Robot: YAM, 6 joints.
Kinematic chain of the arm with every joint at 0, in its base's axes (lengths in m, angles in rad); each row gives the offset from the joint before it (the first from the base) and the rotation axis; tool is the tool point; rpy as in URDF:
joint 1: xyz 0 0 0.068 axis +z
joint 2: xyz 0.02 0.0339 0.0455 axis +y
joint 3: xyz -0.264 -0.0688 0 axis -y
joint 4: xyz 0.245 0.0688 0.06 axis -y
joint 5: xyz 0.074 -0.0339 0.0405 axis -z
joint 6: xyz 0.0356 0 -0.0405 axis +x
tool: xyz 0 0 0 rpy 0 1.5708 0
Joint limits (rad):
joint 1: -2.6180..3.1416
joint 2: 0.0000..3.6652
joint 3: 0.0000..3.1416
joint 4: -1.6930..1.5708
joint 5: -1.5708..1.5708
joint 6: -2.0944..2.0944
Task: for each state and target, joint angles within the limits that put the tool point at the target. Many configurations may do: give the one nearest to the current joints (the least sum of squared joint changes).
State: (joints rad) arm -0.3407 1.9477 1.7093 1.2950 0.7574 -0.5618
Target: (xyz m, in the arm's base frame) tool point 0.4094 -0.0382 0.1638
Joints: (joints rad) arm -0.0300 2.0914 0.9765 1.2661 0.8141 -0.5618
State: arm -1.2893 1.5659 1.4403 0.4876 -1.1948 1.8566
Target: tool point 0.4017 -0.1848 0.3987
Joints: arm -0.5042 1.8937 1.6878 0.5043 -1.1338 1.8566
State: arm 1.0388 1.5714 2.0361 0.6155 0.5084 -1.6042
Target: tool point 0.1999 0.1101 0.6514
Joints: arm 0.5872 1.5269 2.0723 0.6239 0.5662 -1.6042
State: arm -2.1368 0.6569 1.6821 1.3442 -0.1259 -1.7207
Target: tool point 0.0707 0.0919 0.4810
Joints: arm -2.1771 0.3397 0.9310 1.5275 -0.1616 -1.7207
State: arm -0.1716 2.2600 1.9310 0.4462 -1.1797 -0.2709
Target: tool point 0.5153 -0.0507 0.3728
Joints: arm -0.1607 2.2279 2.0773 0.4679 -1.1443 -0.2709
